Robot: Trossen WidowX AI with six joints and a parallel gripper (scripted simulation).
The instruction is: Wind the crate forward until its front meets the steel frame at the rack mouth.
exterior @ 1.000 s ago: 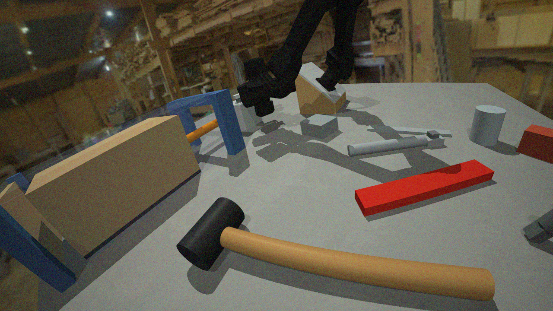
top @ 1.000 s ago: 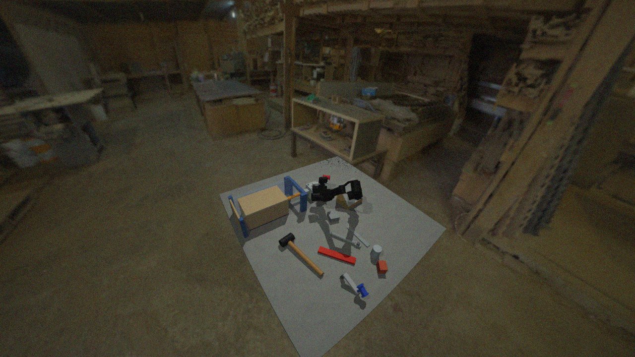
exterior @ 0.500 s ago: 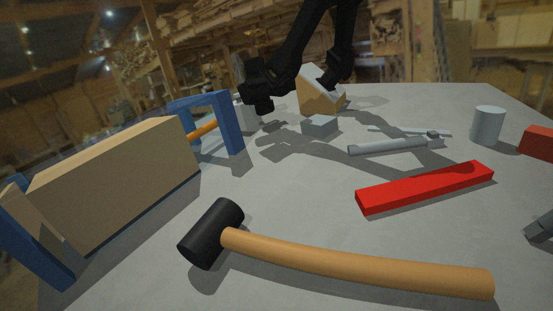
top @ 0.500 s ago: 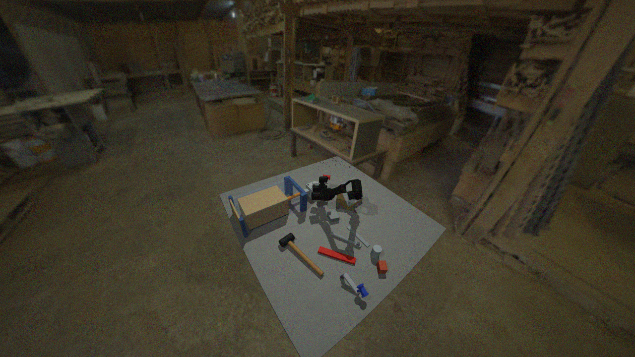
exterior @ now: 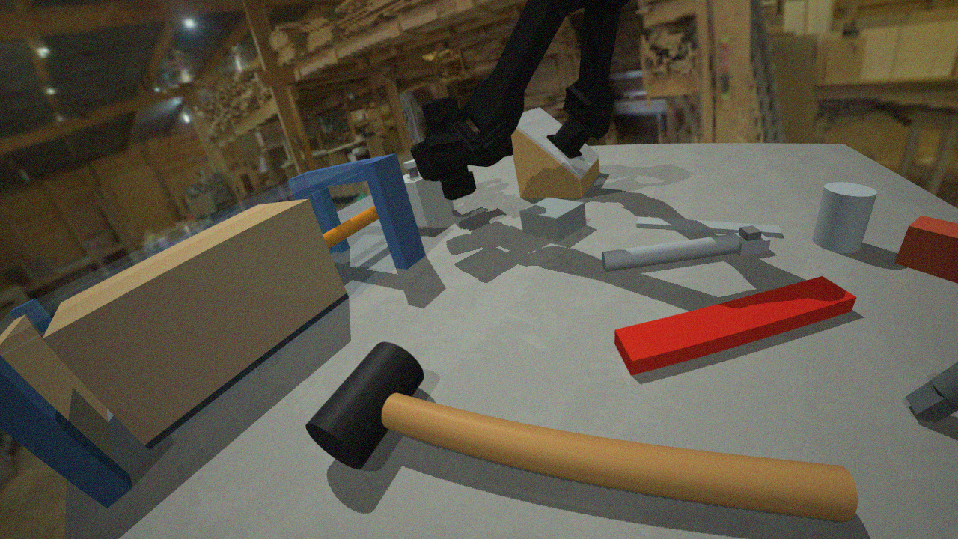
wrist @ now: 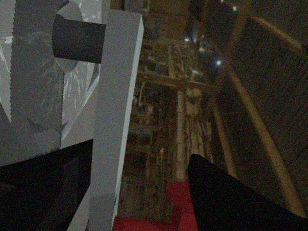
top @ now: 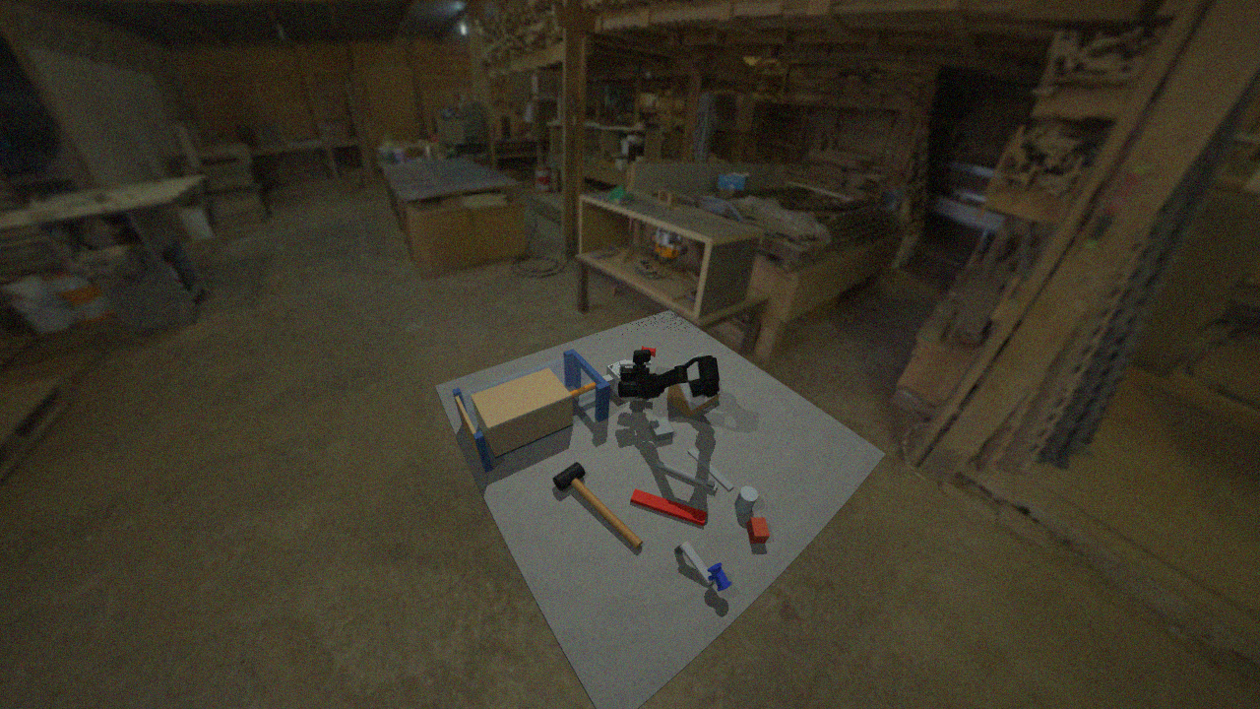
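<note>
Right now my gripper tip is 10 mm past the winch handle with red knob, 10 mm to the right of it and 10 mm above it. Round my gripper tip: grey block: 60 mm ahead, 290 mm to the left, 120 mm below; winch: 40 mm ahead, 20 mm to the right, 100 mm below; flat grey strip: 10 mm ahead, 500 mm to the left, 130 mm below.
</note>
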